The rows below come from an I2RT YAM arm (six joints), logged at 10 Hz.
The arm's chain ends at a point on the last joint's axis. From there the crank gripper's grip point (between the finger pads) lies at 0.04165 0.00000 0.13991 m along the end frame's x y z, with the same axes.
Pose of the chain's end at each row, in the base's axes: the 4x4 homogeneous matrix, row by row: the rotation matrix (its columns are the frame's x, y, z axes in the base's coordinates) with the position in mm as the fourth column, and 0 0 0 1 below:
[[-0.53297 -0.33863 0.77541 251.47], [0.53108 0.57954 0.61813 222.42], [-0.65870 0.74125 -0.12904 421.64], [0 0 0 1]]
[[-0.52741 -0.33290 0.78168 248.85], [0.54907 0.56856 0.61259 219.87], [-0.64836 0.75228 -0.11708 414.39], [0 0 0 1]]
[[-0.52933 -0.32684 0.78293 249.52], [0.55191 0.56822 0.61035 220.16], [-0.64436 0.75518 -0.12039 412.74], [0 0 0 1]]
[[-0.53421 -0.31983 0.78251 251.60], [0.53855 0.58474 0.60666 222.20], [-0.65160 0.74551 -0.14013 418.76], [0 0 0 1]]
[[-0.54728 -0.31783 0.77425 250.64], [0.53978 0.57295 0.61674 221.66], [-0.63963 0.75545 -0.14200 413.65], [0 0 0 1]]
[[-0.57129 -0.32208 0.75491 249.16], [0.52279 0.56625 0.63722 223.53], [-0.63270 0.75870 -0.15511 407.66], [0 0 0 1]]
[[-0.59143 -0.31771 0.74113 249.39], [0.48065 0.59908 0.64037 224.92], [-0.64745 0.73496 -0.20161 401.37], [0 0 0 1]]
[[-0.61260 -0.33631 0.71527 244.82], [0.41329 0.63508 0.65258 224.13], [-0.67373 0.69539 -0.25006 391.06], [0 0 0 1]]
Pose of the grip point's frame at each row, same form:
[[-0.53297 -0.33863 0.77541 337.76], [0.53108 0.57954 0.61813 331.02], [-0.65870 0.74125 -0.12904 376.15], [0 0 0 1]]
[[-0.52741 -0.33290 0.78168 336.25], [0.54907 0.56856 0.61259 328.45], [-0.64836 0.75228 -0.11708 371.01], [0 0 0 1]]
[[-0.52933 -0.32684 0.78293 337.01], [0.55191 0.56822 0.61035 328.54], [-0.64436 0.75518 -0.12039 369.06], [0 0 0 1]]
[[-0.53421 -0.31983 0.78251 338.83], [0.53855 0.58474 0.60666 329.51], [-0.65160 0.74551 -0.14013 372.02], [0 0 0 1]]
[[-0.54728 -0.31783 0.77425 336.17], [0.53978 0.57295 0.61674 330.43], [-0.63963 0.75545 -0.14200 367.14], [0 0 0 1]]
[[-0.57129 -0.32208 0.75491 330.99], [0.52279 0.56625 0.63722 334.46], [-0.63270 0.75870 -0.15511 359.61], [0 0 0 1]]
[[-0.59143 -0.31771 0.74113 328.45], [0.48065 0.59908 0.64037 334.53], [-0.64745 0.73496 -0.20161 346.20], [0 0 0 1]]
[[-0.61260 -0.33631 0.71527 319.38], [0.41329 0.63508 0.65258 332.65], [-0.67373 0.69539 -0.25006 328.01], [0 0 0 1]]

